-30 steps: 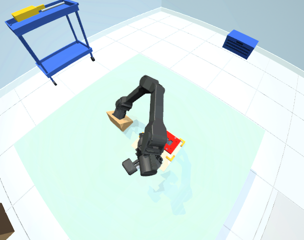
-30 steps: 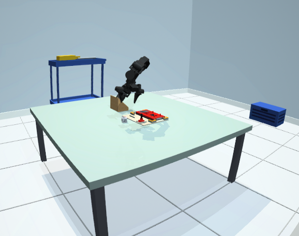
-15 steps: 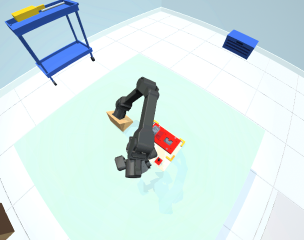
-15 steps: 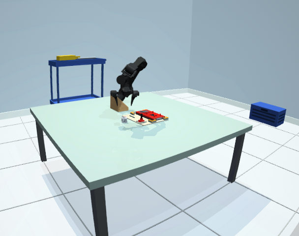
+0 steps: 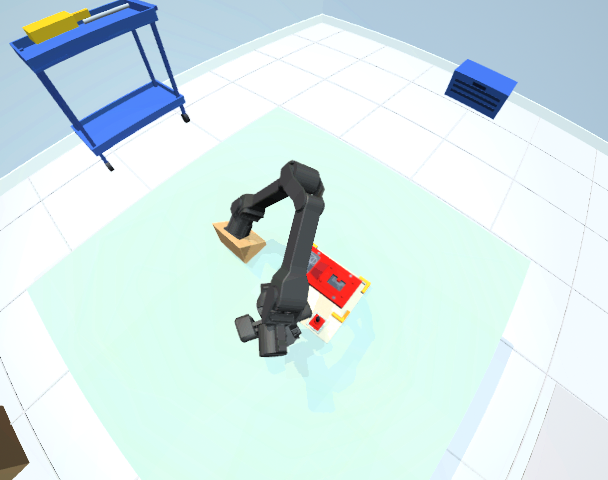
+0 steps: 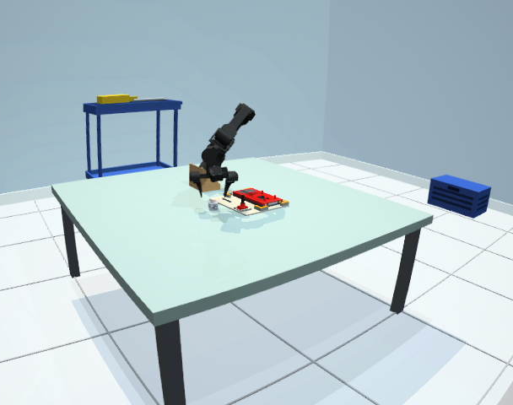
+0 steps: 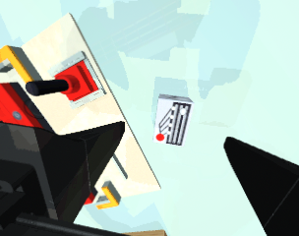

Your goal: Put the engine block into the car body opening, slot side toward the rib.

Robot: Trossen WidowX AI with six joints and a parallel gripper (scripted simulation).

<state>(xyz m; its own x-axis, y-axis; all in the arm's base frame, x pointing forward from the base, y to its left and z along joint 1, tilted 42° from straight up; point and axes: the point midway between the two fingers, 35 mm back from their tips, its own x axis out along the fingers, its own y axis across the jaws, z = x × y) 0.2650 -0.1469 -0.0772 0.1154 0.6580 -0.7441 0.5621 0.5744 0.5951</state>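
Right now the engine block is 30 mm below my gripper tip.
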